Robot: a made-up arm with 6 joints. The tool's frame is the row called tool.
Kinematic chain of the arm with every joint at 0, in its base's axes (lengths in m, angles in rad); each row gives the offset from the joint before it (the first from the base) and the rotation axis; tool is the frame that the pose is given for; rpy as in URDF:
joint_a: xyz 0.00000 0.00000 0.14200 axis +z
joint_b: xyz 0.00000 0.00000 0.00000 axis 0.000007 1 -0.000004
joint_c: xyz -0.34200 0.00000 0.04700 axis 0.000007 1 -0.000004
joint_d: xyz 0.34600 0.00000 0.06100 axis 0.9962 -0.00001 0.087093
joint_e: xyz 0.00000 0.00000 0.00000 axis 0.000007 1 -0.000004
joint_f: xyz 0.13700 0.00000 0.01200 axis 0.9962 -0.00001 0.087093
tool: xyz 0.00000 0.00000 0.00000 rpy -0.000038 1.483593 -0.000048
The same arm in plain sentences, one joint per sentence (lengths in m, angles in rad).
The arm has six revolute joints in a row. What follows holds with every joint at zero, and every direction is one of the base frame's. Joint 1 is mounted 0.142 m along +z from the base frame's origin and turns about +z. Joint 2 is mounted at the same point as joint 1 and turns about +y. Joint 3 is mounted 0.342 m along -x and 0.047 m along +z from joint 2 and turns about +y. Joint 4 is mounted 0.346 m along +x and 0.061 m along +z from joint 3 and turns about the direction (0.9962, 0, 0.0871). Joint 5 is mounted at the same point as joint 4 and turns about +y. Joint 6 is mounted 0.137 m along +x and 0.012 m along +z from joint 5 and turns about the direction (0.9962, 0, 0.0871). The tool frame, which is the frame that the pose is given for, is mounted at the same point as joint 6; its axes are the base frame's turned by roll 0, pitch 1.4836 and yaw 0 rad (as in URDF: about the fixed x, then y, then z).
